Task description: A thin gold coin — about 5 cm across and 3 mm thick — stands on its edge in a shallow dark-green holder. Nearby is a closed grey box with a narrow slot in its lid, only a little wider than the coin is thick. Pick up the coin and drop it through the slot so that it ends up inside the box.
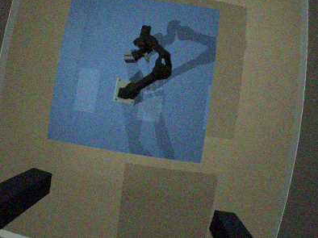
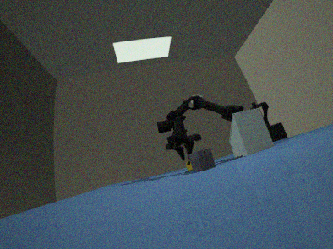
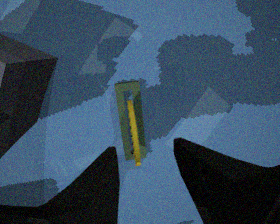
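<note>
Right now the gold coin is 1 cm behind my gripper tip and 3 cm below it.
</note>
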